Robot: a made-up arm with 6 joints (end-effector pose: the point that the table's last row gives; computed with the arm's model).
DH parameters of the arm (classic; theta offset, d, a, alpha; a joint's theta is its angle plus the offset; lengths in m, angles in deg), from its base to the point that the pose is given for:
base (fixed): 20.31 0 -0.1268 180
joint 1: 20.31 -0.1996 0.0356 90
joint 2: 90 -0.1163 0.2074 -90
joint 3: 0 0.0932 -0.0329 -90
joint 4: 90 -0.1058 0.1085 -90
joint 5: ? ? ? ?
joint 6: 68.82 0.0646 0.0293 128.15
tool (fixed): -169.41 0.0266 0 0
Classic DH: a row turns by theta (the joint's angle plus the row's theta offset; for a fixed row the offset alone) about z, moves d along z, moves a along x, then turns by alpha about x.
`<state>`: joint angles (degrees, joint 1 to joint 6).
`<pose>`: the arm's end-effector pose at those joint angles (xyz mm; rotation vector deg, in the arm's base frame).
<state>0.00 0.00 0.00 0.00 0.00 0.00</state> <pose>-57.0 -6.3 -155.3 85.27 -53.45 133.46</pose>
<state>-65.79 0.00 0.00 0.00 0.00 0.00</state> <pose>-127.9 27.9 -155.3 -89.35 -1.27 -108.58</pose>
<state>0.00 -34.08 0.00 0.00 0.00 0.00</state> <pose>137.3 -6.3 -79.6 44.99 -60.06 161.86</pose>
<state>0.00 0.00 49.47 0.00 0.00 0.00</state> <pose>-57.0 -172.3 -220.7 62.47 6.55 128.94</pose>
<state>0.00 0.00 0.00 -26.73 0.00 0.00</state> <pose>-150.9 -6.3 -189.7 109.40 -45.80 105.87</pose>
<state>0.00 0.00 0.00 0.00 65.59 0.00</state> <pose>-107.3 -24.6 -155.3 -89.40 -1.11 -108.74</pose>
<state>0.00 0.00 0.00 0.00 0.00 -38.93</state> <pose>-51.3 -6.3 -132.0 -38.43 60.63 -165.02</pose>
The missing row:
joint 5: 0 -0.1606 -0.0191 -90
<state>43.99 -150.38 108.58 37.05 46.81 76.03</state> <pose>-198.1 -300.5 482.9 -45.74 -48.19 1.66</pose>
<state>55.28 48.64 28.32 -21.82 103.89 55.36</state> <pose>-416.0 153.7 16.0 -139.96 0.84 -4.35</pose>
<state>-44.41 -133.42 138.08 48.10 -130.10 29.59</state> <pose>88.2 -71.2 492.2 130.03 85.80 -5.22</pose>
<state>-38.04 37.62 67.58 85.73 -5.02 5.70</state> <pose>-215.6 -28.4 -94.5 -28.00 -31.80 -110.45</pose>
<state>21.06 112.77 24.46 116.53 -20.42 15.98</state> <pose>-99.7 72.9 206.1 86.45 -73.92 106.90</pose>
